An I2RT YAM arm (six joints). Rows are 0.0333 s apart.
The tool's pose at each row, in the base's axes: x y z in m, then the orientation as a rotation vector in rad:
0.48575 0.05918 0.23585 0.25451 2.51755 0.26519
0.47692 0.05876 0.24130 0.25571 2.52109 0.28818
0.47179 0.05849 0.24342 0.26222 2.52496 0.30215
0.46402 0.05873 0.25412 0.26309 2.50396 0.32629
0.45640 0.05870 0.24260 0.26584 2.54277 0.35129
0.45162 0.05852 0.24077 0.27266 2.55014 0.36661
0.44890 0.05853 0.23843 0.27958 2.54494 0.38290
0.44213 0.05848 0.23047 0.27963 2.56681 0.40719
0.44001 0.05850 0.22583 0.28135 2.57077 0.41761
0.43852 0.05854 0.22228 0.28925 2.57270 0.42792
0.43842 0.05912 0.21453 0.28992 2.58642 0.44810
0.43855 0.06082 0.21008 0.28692 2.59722 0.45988
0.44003 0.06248 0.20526 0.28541 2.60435 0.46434
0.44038 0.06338 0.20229 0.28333 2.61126 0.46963
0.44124 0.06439 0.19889 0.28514 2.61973 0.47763
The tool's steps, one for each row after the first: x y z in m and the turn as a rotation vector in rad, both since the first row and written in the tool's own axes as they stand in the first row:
0.00411 -0.00015 -0.00954 -0.01530 0.00706 0.00617
0.00705 -0.00052 -0.01424 -0.02298 0.01313 0.01407
0.00764 0.00138 -0.02731 -0.04301 -0.00345 0.02017
0.01999 -0.00240 -0.02240 -0.05345 0.03896 0.02802
0.02479 -0.00360 -0.02370 -0.06126 0.04895 0.03641
0.02825 -0.00450 -0.02338 -0.07178 0.04690 0.04506
0.03799 -0.00732 -0.02086 -0.08471 0.07287 0.05065
0.04221 -0.00870 -0.01833 -0.09075 0.07877 0.05424
0.04533 -0.00971 -0.01632 -0.09564 0.08276 0.06217
0.04971 -0.01106 -0.01005 -0.10677 0.10019 0.06720
0.05241 -0.01050 -0.00616 -0.11349 0.11309 0.06774
0.05420 -0.00990 -0.00119 -0.11555 0.12094 0.06768
0.05573 -0.00972 0.00152 -0.11833 0.12874 0.06741
0.05710 -0.00947 0.00489 -0.12175 0.13868 0.07046

